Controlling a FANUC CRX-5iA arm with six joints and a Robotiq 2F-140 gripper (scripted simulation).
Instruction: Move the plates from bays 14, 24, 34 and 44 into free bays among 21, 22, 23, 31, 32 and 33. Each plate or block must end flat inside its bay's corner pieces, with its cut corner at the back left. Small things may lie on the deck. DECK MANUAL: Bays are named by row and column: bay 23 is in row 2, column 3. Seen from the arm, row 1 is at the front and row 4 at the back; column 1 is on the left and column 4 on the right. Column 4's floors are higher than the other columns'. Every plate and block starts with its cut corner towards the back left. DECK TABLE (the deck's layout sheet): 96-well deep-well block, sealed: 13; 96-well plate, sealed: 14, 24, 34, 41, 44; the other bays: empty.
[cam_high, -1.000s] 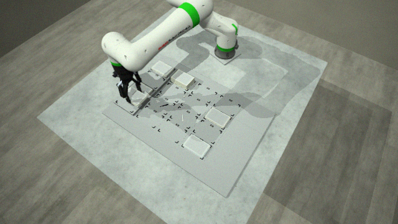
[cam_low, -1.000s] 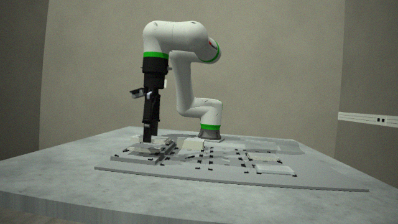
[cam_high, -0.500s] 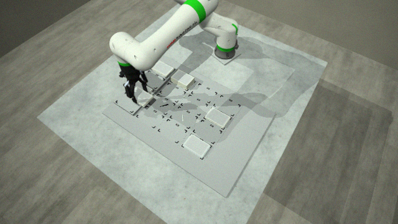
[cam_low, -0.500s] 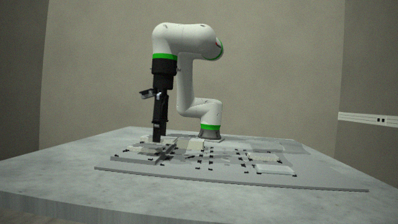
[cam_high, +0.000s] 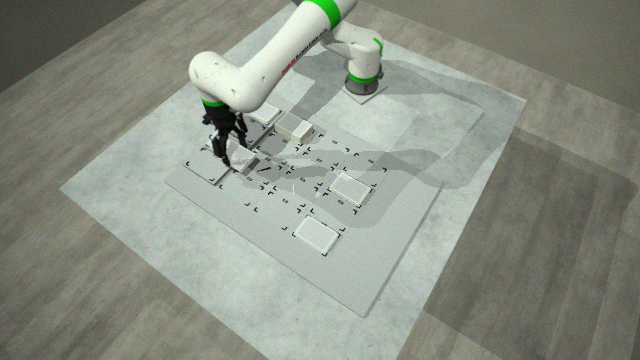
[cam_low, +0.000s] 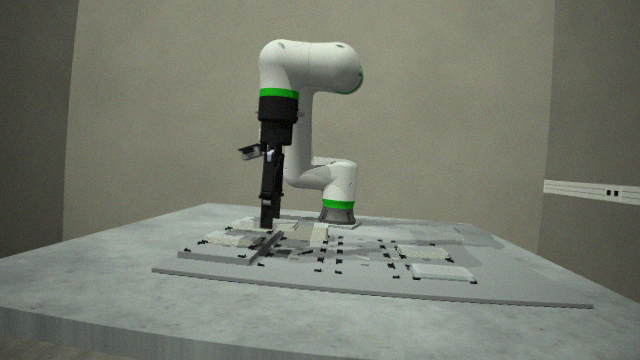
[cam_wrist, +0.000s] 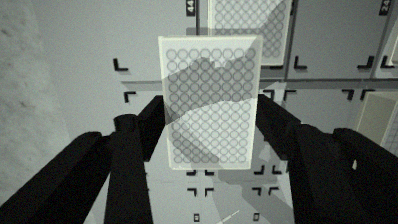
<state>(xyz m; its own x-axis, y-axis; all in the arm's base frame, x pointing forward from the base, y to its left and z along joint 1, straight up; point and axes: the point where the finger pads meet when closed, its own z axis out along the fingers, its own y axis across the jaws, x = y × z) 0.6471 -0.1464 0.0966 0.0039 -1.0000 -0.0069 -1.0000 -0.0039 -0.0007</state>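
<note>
Right now my hand is 4 cm past the thin black stick, 8 cm to the right of it and 9 cm above it. From my hand the other things lie so: sealed deep-well block: 26 cm behind, 7 cm to the left, 8 cm below; plate: 6 cm ahead, 39 cm to the left, 9 cm below; white tip: 4 cm behind, 23 cm to the left, 9 cm below.
</note>
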